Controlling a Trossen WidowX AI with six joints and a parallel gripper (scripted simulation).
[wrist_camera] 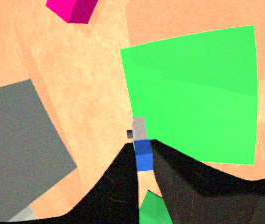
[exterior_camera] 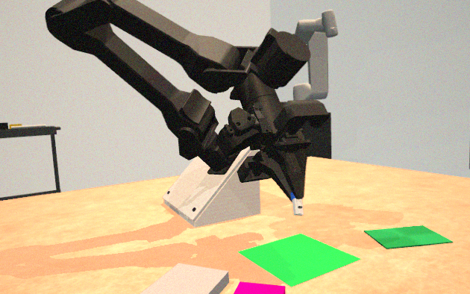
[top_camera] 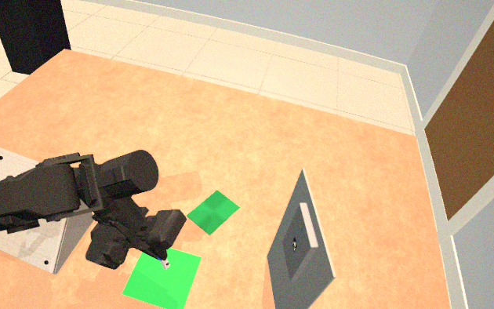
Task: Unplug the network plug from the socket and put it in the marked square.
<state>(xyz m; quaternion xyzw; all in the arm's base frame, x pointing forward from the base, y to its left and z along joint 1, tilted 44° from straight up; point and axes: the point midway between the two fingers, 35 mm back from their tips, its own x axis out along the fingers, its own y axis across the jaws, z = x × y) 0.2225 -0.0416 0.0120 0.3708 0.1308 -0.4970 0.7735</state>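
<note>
Right now the green square is 10 mm behind my gripper tip and 80 mm below it. The rest, counted from my gripper tip: pale grey block (10 mm behind, 180 mm to the right, 70 mm below); then network plug (right at my gripper tip); then upright panel (220 mm ahead, 10 mm to the left, 50 mm above).
</note>
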